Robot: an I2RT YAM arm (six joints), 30 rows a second.
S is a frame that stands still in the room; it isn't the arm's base.
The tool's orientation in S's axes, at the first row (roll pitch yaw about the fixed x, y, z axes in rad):
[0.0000 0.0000 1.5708]
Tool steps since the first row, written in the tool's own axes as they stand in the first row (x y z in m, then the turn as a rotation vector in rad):
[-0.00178 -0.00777 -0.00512 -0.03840 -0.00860 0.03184]
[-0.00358 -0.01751 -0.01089 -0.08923 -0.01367 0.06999]
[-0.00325 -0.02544 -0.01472 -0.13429 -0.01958 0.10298]
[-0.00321 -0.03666 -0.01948 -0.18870 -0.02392 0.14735]
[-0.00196 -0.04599 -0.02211 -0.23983 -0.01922 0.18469]
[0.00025 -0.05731 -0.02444 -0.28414 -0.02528 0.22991]
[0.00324 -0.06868 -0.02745 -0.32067 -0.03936 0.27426]
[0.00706 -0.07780 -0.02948 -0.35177 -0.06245 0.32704]
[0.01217 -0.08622 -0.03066 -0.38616 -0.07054 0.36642]
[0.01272 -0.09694 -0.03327 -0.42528 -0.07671 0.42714]
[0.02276 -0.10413 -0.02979 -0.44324 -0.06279 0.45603]
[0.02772 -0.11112 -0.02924 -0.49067 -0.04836 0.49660]
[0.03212 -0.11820 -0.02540 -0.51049 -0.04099 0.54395]
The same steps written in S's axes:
[0.00777 -0.00178 -0.00512 0.00860 -0.03840 0.03184]
[0.01751 -0.00358 -0.01089 0.01367 -0.08923 0.06999]
[0.02544 -0.00325 -0.01472 0.01958 -0.13429 0.10298]
[0.03666 -0.00321 -0.01948 0.02392 -0.18870 0.14735]
[0.04599 -0.00196 -0.02211 0.01922 -0.23983 0.18469]
[0.05731 0.00025 -0.02444 0.02528 -0.28414 0.22991]
[0.06868 0.00324 -0.02745 0.03936 -0.32067 0.27426]
[0.07780 0.00706 -0.02948 0.06245 -0.35177 0.32704]
[0.08622 0.01217 -0.03066 0.07054 -0.38616 0.36642]
[0.09694 0.01272 -0.03327 0.07671 -0.42528 0.42714]
[0.10413 0.02276 -0.02979 0.06279 -0.44324 0.45603]
[0.11112 0.02772 -0.02924 0.04836 -0.49067 0.49660]
[0.11820 0.03212 -0.02540 0.04099 -0.51049 0.54395]

